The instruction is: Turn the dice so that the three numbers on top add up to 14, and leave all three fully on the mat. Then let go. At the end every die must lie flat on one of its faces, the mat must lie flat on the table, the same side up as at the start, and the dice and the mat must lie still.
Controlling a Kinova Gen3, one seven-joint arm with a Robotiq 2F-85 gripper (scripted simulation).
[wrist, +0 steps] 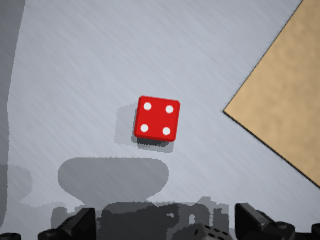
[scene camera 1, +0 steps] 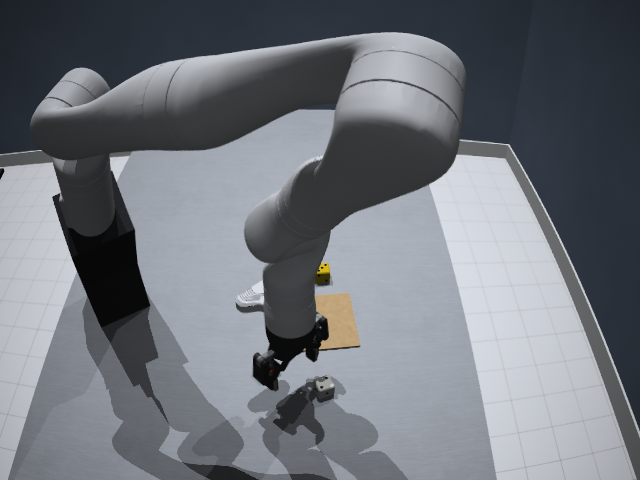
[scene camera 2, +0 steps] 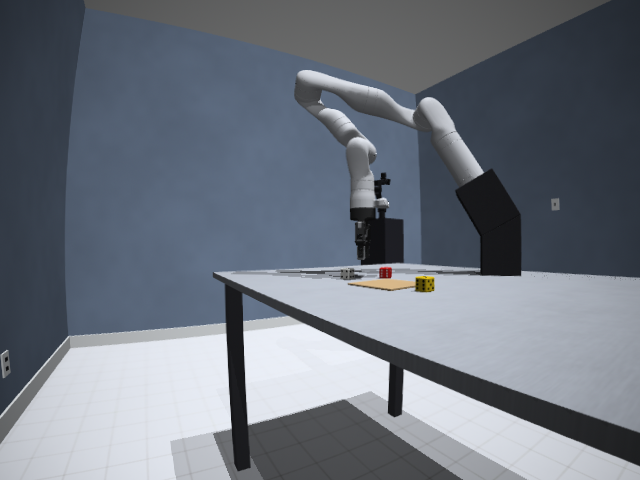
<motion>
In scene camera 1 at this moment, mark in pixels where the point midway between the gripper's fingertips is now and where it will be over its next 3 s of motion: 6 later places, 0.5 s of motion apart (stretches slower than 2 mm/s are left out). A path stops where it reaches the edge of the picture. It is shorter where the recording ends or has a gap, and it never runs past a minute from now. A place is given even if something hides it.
The gripper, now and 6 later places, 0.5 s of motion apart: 292, 373; 296, 365; 309, 343; 326, 313; 340, 289; 346, 276; 347, 273
</motion>
